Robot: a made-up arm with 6 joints.
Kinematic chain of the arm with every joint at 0, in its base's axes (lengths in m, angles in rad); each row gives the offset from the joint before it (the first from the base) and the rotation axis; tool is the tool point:
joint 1: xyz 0 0 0.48 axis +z
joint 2: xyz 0 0 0 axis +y
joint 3: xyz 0 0 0.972 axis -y
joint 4: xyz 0 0 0 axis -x
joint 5: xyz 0.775 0 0 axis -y
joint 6: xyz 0 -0.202 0 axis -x
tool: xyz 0 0 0
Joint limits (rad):
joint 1: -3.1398..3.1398
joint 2: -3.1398..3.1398
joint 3: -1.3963..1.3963
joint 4: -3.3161..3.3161
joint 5: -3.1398..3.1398
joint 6: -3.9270..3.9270
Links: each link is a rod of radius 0.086 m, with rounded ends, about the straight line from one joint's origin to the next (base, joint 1, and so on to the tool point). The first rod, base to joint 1, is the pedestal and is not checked.
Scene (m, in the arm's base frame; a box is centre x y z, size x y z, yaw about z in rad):
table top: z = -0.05
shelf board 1: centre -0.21 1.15 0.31 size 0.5 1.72 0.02 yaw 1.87
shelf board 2: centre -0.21 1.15 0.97 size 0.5 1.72 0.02 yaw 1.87
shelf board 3: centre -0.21 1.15 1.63 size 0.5 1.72 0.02 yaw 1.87
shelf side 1: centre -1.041 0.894 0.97 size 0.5 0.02 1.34 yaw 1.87
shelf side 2: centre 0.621 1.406 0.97 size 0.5 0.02 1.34 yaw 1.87
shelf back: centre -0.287 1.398 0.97 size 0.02 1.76 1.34 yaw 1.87
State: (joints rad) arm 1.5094 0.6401 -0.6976 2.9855 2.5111 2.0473
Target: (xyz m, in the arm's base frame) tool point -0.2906 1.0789 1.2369
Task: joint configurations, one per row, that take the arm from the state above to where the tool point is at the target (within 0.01 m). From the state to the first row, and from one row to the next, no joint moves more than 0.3 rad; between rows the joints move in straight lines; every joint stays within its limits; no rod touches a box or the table.
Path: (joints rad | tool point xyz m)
1: 1.4929 0.3592 -0.6354 2.9677 2.5111 2.0473 | -0.1366 0.8063 0.7591
2: 1.4764 0.0783 -0.5732 2.9500 2.5111 2.0473 | -0.1300 0.7311 1.0097
3: 1.4599 -0.2025 -0.5109 2.9322 2.5111 2.0473 | -0.1349 0.5741 1.2369
4: 1.5611 0.0766 -0.2202 2.8691 2.5111 2.0473 | -0.1865 0.8332 1.2745
5: 1.6624 0.3558 0.0705 2.8060 2.5111 2.0473 | -0.2906 1.0789 1.2368

